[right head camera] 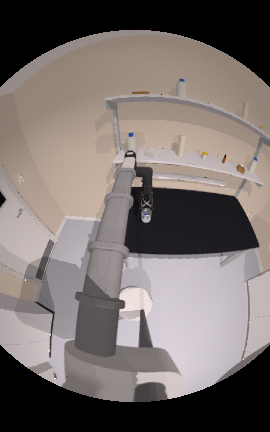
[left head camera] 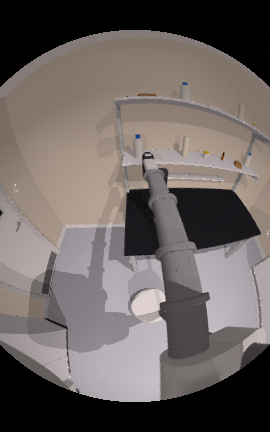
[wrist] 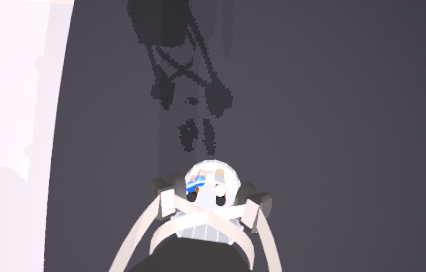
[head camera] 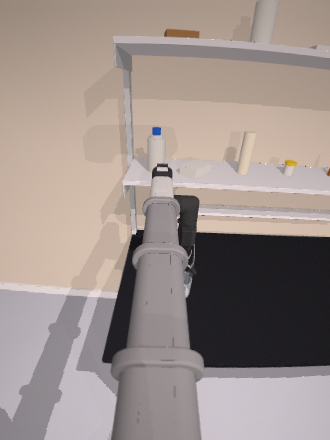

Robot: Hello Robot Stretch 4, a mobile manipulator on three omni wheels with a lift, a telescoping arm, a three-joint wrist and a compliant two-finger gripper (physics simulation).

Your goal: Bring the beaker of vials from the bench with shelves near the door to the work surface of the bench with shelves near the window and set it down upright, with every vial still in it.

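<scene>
My gripper [head camera: 189,273] [right head camera: 146,207] [wrist: 211,192] is shut on the clear beaker [head camera: 187,288] [right head camera: 145,216] [wrist: 206,194], one finger on each side of its wall. In the wrist view several vials with blue, white and black ends stand inside it. The beaker looks roughly upright and hangs over the black work surface [head camera: 260,300] [left head camera: 215,215] [right head camera: 200,220] [wrist: 325,125] near its left end. The gripper's shadow lies apart from it on the surface. The beaker's base is hidden in the wrist view, so its height cannot be told exactly.
The lower shelf [head camera: 220,185] behind the arm holds a blue-capped bottle [head camera: 156,150], a pale block [head camera: 195,169], a cream cylinder [head camera: 247,154] and a yellow-lidded jar [head camera: 289,169]. A round white stool [left head camera: 148,306] [right head camera: 137,302] stands in front of the bench.
</scene>
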